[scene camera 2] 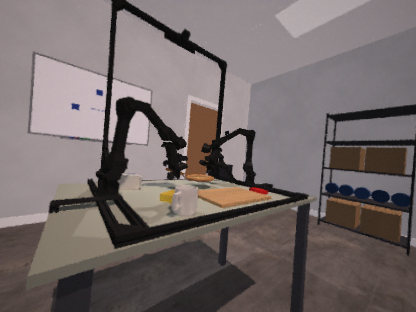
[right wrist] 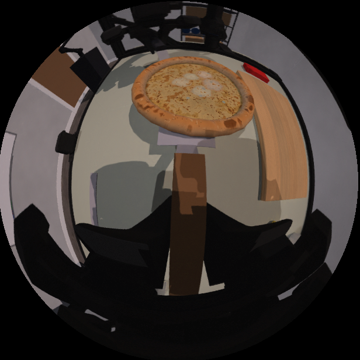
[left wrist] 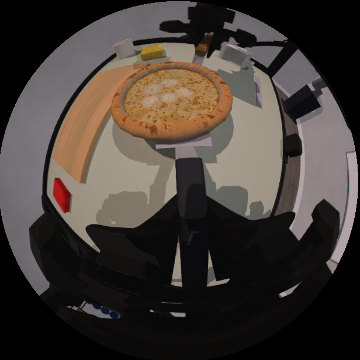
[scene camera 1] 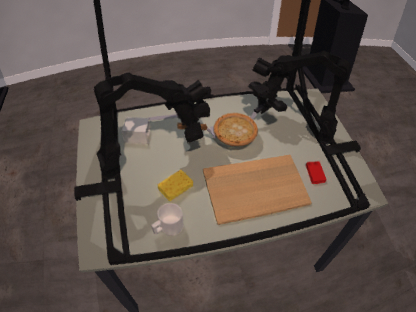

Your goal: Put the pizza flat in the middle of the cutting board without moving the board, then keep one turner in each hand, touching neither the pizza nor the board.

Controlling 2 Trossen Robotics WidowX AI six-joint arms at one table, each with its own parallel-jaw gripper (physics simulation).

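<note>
The pizza point(scene camera 1: 235, 129) point(scene camera 2: 199, 177) point(left wrist: 172, 95) point(right wrist: 192, 92) rests face up on both turners' blades, slightly above the table, its shadow beneath it. It is behind the cutting board point(scene camera 1: 257, 189) point(scene camera 2: 232, 196) point(left wrist: 85, 130) point(right wrist: 282, 140), which lies flat with nothing on it. My left gripper point(scene camera 1: 262, 104) point(left wrist: 189, 197) is shut on the black-handled turner point(left wrist: 191, 175), at the pizza's right in scene camera 1. My right gripper point(scene camera 1: 196, 125) point(right wrist: 183, 200) is shut on the brown-handled turner point(right wrist: 189, 172), at its left. The blades are mostly hidden under the pizza.
A yellow sponge point(scene camera 1: 175, 185) and a white mug point(scene camera 1: 170, 219) stand left of the board; a red block point(scene camera 1: 316, 172) point(right wrist: 256, 72) lies right of it. A white box point(scene camera 1: 136, 131) and a thin grey strip point(scene camera 1: 162, 118) are at the back left. A black frame edges the table.
</note>
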